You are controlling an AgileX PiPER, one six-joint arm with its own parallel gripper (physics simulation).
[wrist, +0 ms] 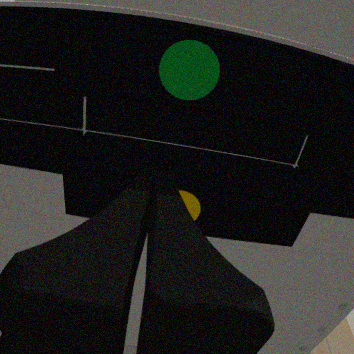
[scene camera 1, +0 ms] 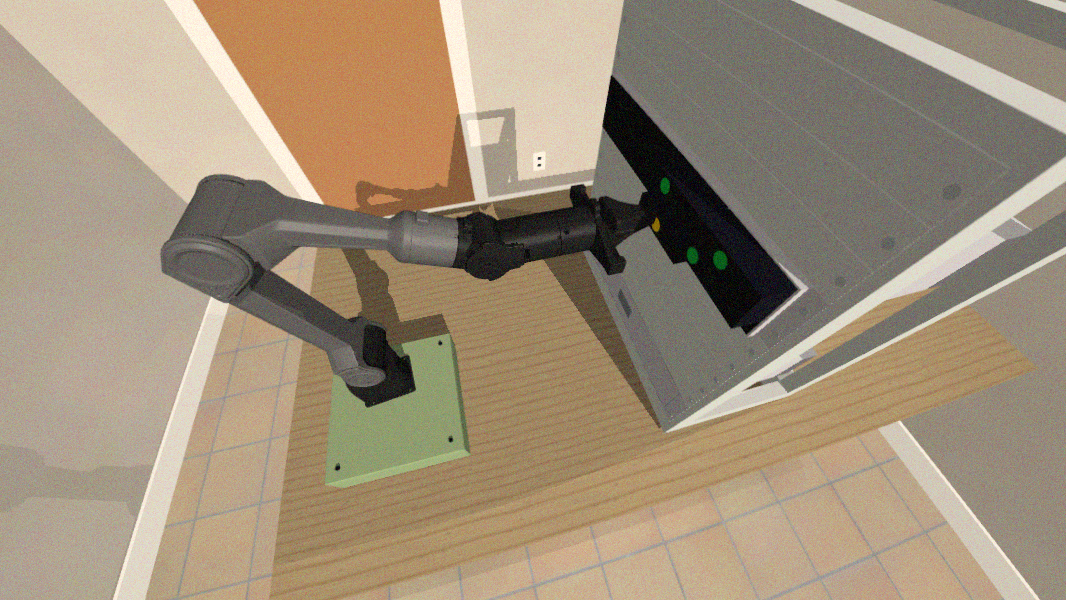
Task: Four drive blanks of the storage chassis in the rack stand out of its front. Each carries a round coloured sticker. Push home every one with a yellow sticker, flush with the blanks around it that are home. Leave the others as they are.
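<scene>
The dark storage chassis [scene camera 1: 626, 119] sits in the grey rack. A blank with a yellow sticker [scene camera 1: 655, 224] [wrist: 193, 205] is in its lower part; its block juts past the lower edge of the dark front in the wrist view. The right finger partly covers the sticker. My gripper [scene camera 1: 648, 205] [wrist: 153, 191] is shut and empty, its tips at this blank's dark face, beside the sticker; contact cannot be told. A green sticker [scene camera 1: 664, 185] [wrist: 189, 70] shows above it. Two more green stickers, one [scene camera 1: 692, 255] nearer and another [scene camera 1: 719, 260] beyond, sit to the right in the scene view. Dark surfaces hide how far each blank stands out.
The rack's large grey panel [scene camera 1: 805, 141] rises above the chassis, and a grey panel [scene camera 1: 671, 327] lies below it. The arm stands on a green base plate [scene camera 1: 417, 417] on the wooden table [scene camera 1: 537, 387]. An orange door [scene camera 1: 335, 89] is in the back wall.
</scene>
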